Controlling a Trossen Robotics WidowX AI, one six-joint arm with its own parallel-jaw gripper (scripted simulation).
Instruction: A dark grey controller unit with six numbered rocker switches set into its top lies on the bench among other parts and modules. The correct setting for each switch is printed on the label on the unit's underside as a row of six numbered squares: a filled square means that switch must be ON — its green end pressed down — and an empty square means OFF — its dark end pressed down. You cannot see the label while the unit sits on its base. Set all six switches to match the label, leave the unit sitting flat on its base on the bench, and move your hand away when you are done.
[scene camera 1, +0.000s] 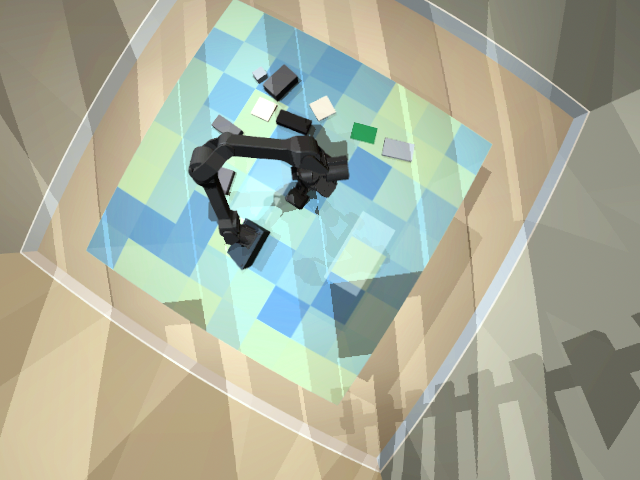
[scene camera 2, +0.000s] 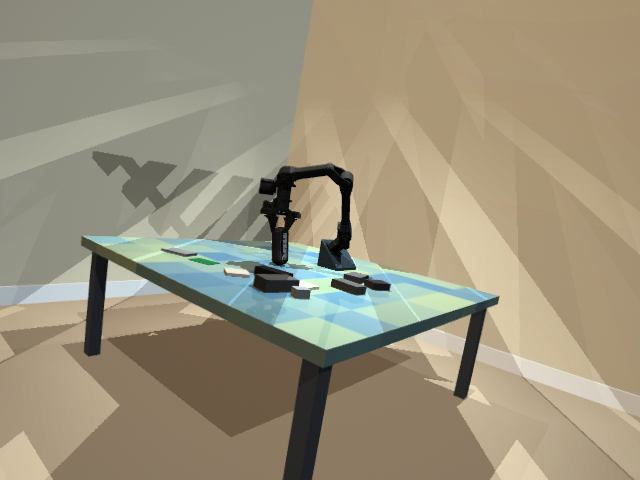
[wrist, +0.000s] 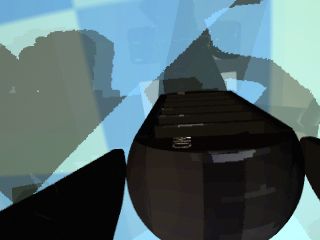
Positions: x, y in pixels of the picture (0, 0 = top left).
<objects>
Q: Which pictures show the dark grey block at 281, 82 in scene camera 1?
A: Scene camera 1 and scene camera 2 only.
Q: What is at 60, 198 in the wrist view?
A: The gripper.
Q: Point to the gripper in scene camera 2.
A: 278, 233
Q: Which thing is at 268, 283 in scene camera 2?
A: A dark grey block.
</objects>
